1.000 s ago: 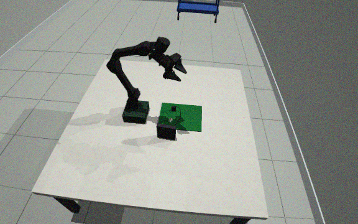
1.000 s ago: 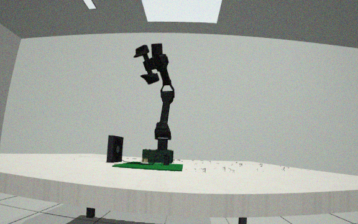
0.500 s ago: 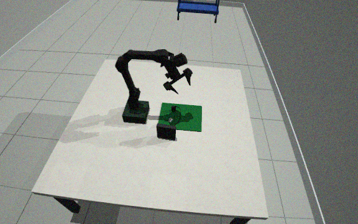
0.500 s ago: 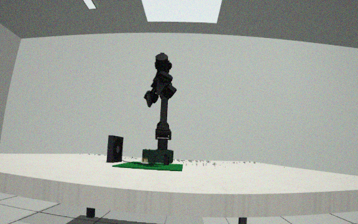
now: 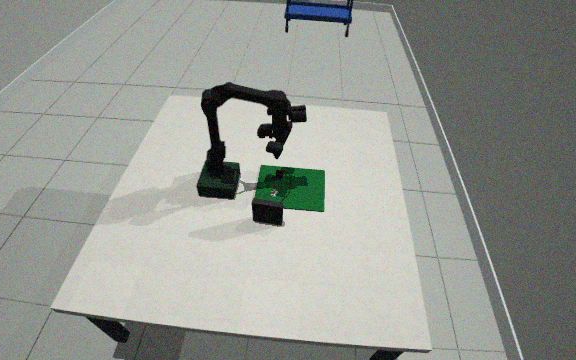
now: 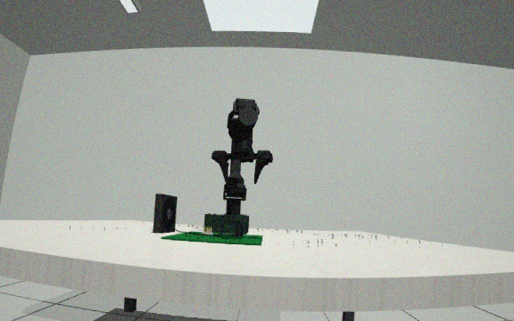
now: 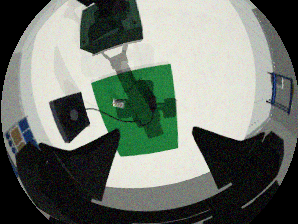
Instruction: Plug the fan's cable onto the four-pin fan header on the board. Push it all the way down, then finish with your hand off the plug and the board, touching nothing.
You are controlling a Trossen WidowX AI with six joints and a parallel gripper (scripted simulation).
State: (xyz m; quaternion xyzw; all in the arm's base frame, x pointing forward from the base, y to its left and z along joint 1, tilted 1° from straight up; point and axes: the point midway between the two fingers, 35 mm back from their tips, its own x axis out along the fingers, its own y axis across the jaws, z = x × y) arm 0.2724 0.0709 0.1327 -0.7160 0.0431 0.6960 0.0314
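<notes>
Right now my gripper tip is 140 mm above the small black plug. The rest, counted from my gripper tip: pale fan header (170 mm below, 100 mm to the right); green board (180 mm below, 60 mm ahead, 40 mm to the right); black fan (230 mm to the right, 110 mm below).
</notes>
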